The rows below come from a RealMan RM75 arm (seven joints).
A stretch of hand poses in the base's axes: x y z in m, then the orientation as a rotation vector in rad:
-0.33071 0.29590 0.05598 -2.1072 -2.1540 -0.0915
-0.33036 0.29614 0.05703 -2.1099 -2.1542 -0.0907
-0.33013 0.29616 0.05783 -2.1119 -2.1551 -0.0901
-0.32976 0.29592 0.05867 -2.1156 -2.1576 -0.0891
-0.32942 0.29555 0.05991 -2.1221 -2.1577 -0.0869
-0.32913 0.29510 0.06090 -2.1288 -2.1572 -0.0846
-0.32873 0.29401 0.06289 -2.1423 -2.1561 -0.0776
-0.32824 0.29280 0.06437 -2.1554 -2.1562 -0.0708
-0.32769 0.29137 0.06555 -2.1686 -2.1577 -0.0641
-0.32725 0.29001 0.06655 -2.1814 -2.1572 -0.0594
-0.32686 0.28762 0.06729 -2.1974 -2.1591 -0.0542
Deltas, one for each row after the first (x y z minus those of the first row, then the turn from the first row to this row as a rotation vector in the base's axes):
0.00035 0.00024 0.00105 -0.0018 -0.0010 -0.0012
0.00058 0.00026 0.00185 -0.0036 -0.0021 -0.0018
0.00095 0.00002 0.00269 -0.0072 -0.0046 -0.0024
0.00129 -0.00035 0.00393 -0.0115 -0.0066 -0.0055
0.00158 -0.00080 0.00492 -0.0157 -0.0083 -0.0089
0.00198 -0.00189 0.00691 -0.0253 -0.0106 -0.0157
0.00247 -0.00310 0.00839 -0.0351 -0.0136 -0.0217
0.00302 -0.00453 0.00957 -0.0456 -0.0174 -0.0271
0.00346 -0.00589 0.01057 -0.0541 -0.0209 -0.0333
0.00385 -0.00828 0.01131 -0.0656 -0.0271 -0.0398

